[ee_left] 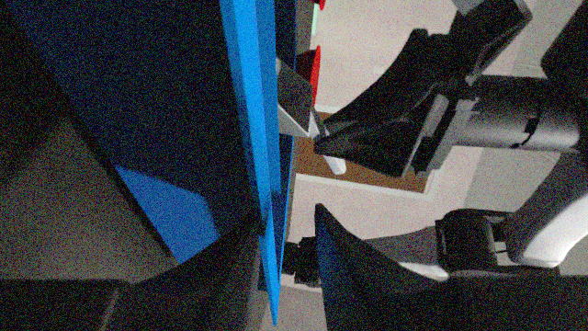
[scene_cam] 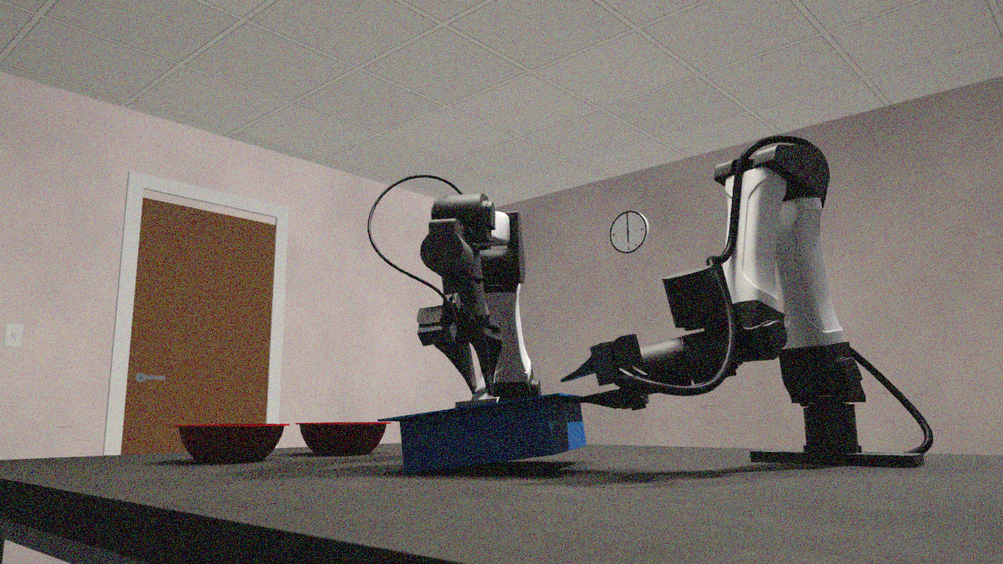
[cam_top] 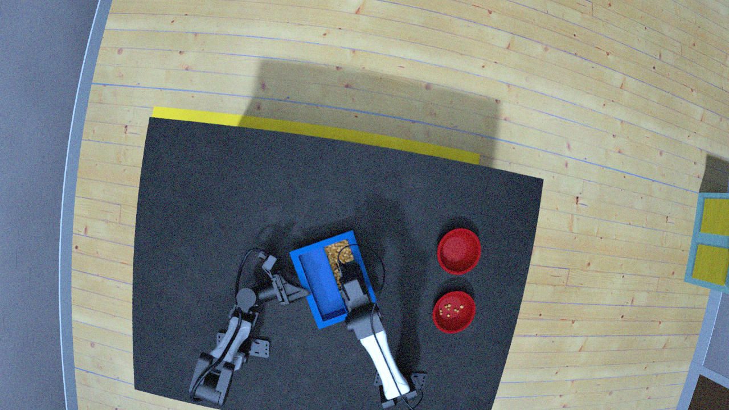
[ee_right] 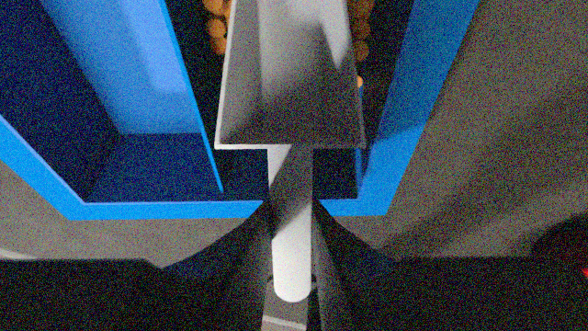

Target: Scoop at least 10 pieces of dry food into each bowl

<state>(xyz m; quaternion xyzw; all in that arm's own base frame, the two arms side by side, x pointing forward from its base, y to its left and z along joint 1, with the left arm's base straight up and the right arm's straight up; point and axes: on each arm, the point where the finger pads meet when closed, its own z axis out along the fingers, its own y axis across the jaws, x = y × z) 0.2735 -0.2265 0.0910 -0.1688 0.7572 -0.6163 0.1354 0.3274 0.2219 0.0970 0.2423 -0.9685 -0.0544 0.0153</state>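
Observation:
Right now the blue box is 4 cm ahead of my right hand, 9 cm to the left of it and 4 cm below it. Also, from my right hand: grey scoop: 3 cm ahead, 2 cm to the left, 3 cm below.

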